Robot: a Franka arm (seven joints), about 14 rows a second.
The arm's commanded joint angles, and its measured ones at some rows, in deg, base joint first. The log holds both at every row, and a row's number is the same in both.
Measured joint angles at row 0: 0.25 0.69 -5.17 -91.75 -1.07 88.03 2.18
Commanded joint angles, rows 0 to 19: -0.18 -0.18 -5.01 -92.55 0.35 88.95 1.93; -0.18 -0.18 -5.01 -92.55 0.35 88.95 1.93; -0.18 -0.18 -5.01 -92.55 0.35 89.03 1.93; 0.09 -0.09 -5.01 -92.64 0.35 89.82 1.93; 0.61 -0.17 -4.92 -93.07 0.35 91.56 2.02; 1.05 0.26 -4.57 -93.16 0.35 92.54 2.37; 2.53 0.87 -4.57 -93.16 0.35 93.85 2.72; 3.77 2.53 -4.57 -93.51 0.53 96.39 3.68; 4.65 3.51 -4.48 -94.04 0.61 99.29 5.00; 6.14 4.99 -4.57 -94.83 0.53 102.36 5.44; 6.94 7.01 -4.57 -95.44 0.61 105.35 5.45; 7.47 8.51 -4.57 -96.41 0.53 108.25 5.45; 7.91 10.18 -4.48 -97.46 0.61 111.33 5.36; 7.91 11.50 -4.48 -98.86 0.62 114.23 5.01; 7.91 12.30 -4.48 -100.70 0.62 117.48 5.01; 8.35 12.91 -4.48 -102.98 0.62 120.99 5.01; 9.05 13.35 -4.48 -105.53 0.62 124.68 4.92; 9.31 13.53 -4.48 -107.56 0.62 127.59 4.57; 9.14 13.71 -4.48 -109.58 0.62 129.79 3.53; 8.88 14.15 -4.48 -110.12 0.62 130.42 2.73
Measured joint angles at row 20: 8.70 15.40 -4.22 -106.43 -0.62 127.10 4.62
